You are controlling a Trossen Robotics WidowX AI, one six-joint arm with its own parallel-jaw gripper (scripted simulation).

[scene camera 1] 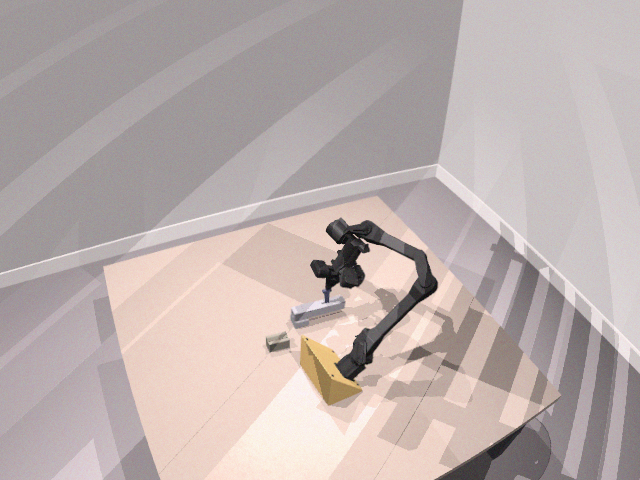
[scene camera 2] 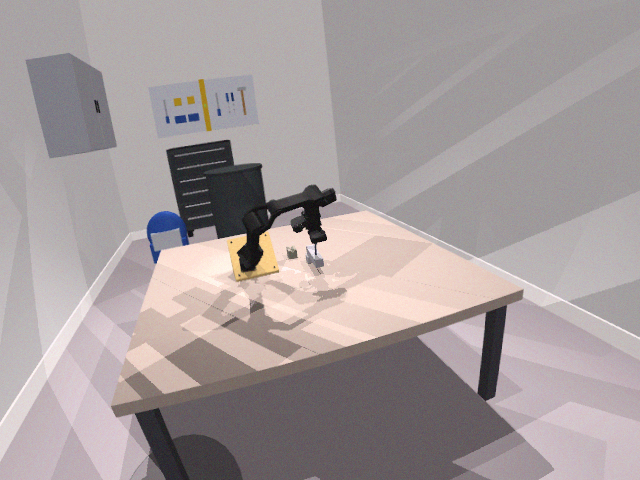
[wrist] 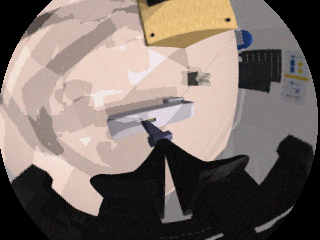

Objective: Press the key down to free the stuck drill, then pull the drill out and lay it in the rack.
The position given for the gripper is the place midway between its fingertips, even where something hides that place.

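You'd see the gripper (scene camera 1: 326,289) here, and the gripper (wrist: 163,141) is visible in that view too. There's also a light grey fixture block (scene camera 1: 300,314), and the same light grey fixture block (wrist: 174,109) is visible there as well.
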